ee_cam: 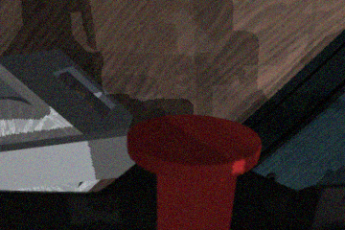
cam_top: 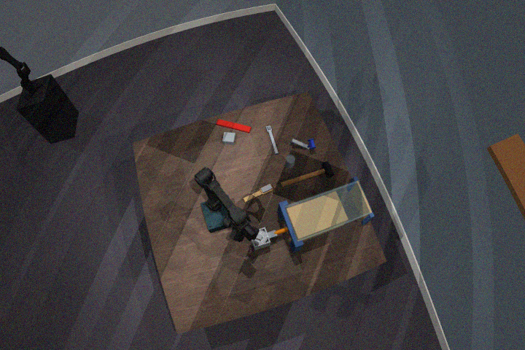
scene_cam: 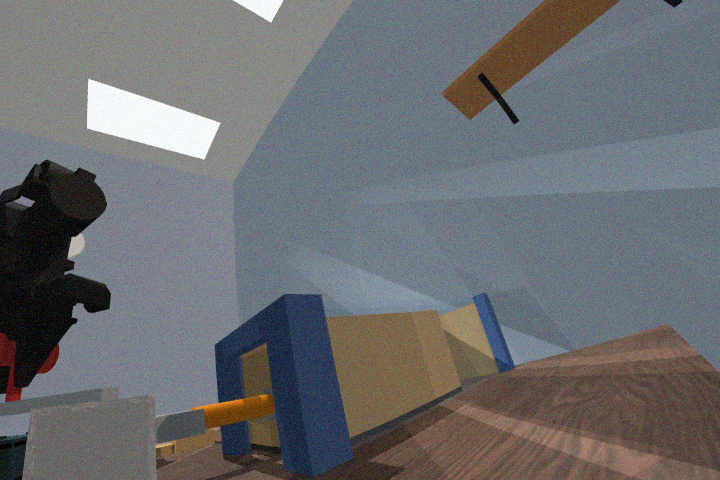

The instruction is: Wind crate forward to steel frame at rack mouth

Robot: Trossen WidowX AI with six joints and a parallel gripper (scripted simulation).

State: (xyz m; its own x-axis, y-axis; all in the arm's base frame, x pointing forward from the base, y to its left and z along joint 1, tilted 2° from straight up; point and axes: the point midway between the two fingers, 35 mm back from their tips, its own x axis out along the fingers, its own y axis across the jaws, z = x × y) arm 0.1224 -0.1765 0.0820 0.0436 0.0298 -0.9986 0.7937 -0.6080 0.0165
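Right now my gripper tip is 3 cm short of the red-knobbed winch handle, 2 cm to the left of it and 1 cm above it. Also, from my gripper tip: blue steel frame 25 cm ahead, 2 cm to the right, 1 cm below; then red knob 2 cm above; then grey winch 7 cm ahead, 6 cm to the right, 8 cm below.
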